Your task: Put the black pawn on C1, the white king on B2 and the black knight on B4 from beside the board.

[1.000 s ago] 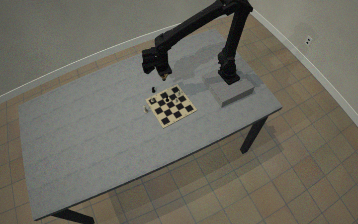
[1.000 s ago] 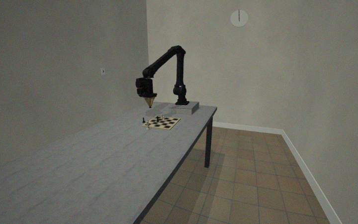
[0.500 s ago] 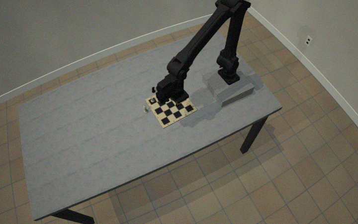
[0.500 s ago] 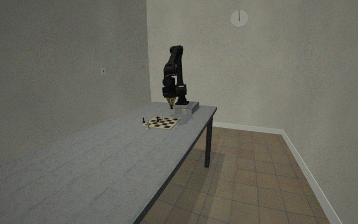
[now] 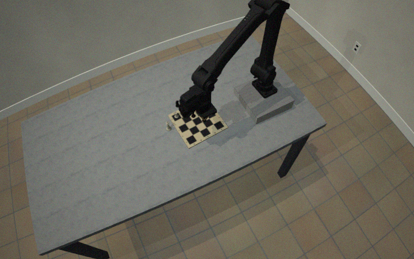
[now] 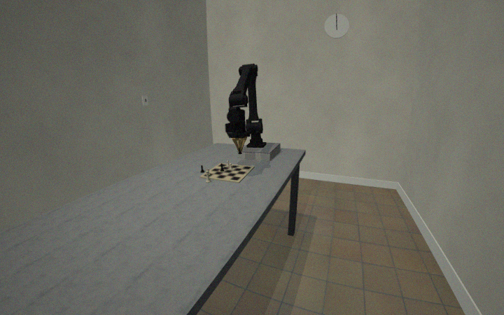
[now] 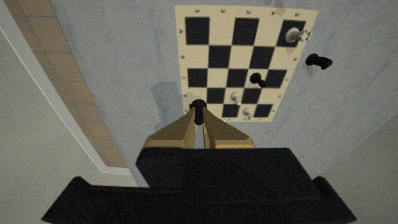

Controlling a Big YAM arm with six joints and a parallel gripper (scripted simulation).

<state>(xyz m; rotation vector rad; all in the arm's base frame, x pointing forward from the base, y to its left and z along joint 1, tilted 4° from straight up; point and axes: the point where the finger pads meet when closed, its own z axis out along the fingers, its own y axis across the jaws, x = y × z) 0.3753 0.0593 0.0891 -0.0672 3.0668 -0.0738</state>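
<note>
Now: hand 70 mm to the left of the chessboard and 120 mm above it. Round my hand: white king 140 mm ahead, 110 mm to the right, 100 mm below; then black pawn right at my hand; then black chess piece 10 mm ahead, 110 mm to the right, 100 mm below.
</note>
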